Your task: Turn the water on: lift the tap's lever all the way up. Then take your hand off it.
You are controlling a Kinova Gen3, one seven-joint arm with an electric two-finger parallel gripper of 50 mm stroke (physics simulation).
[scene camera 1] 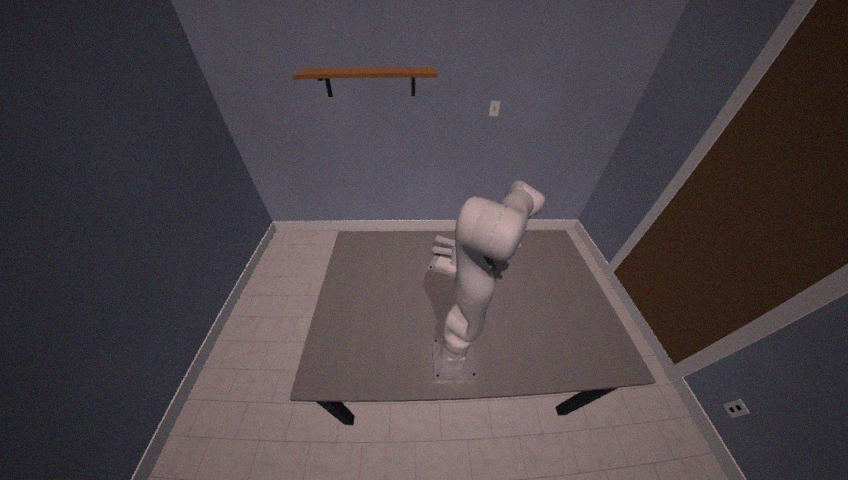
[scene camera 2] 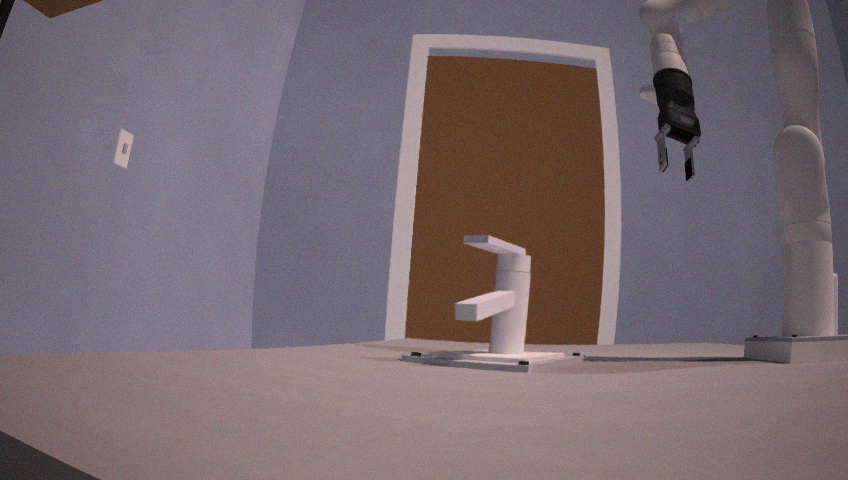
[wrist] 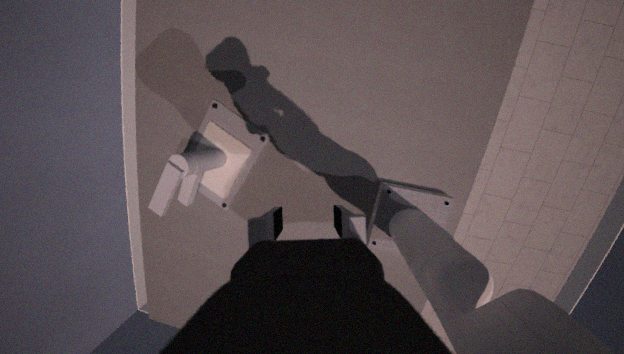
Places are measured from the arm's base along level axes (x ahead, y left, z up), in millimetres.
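Pixels of known places: gripper, between the fingertips: (scene camera 2: 677, 173) (wrist: 308, 217); arm's base, origin of its link: (scene camera 1: 452, 357) (scene camera 2: 806, 335) (wrist: 408, 226).
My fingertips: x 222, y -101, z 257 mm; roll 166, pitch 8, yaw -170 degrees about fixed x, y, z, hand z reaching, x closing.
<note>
Ahead of a thing's pixels: the offset from my fingertips to its top centre. "spot": to the spot under its first point. Level surfaces: height alone.
The white tap {spot: dx +274, dy +39, dz -219 mm} (scene camera 2: 509, 309) (wrist: 205, 157) stands upright on its base plate (scene camera 2: 470, 362) (wrist: 248, 170). Its flat lever {dx +297, dy +66, dz -137 mm} (scene camera 1: 444, 240) (scene camera 2: 493, 244) (wrist: 167, 190) sits on top and slants upward to its free end. The square spout {dx +302, dy +78, dz -194 mm} (scene camera 1: 441, 250) (scene camera 2: 483, 305) (wrist: 189, 189) sticks out below it on the same side. My gripper (scene camera 2: 676, 171) (wrist: 308, 217) is open and empty, pointing down. It is high above the table, well clear of the tap and on the robot-base side of it. In scene camera 1 the arm hides the gripper's fingers and part of the tap.
The arm's base (scene camera 1: 455, 371) (scene camera 2: 791, 349) is bolted to the grey table {dz -293 mm} (scene camera 1: 368, 333). A wooden shelf (scene camera 1: 365, 72) hangs on the back wall, with a switch plate (scene camera 1: 494, 108) (scene camera 2: 123, 148) to its right. A brown door (scene camera 1: 743, 178) (scene camera 2: 511, 148) is in the side wall.
</note>
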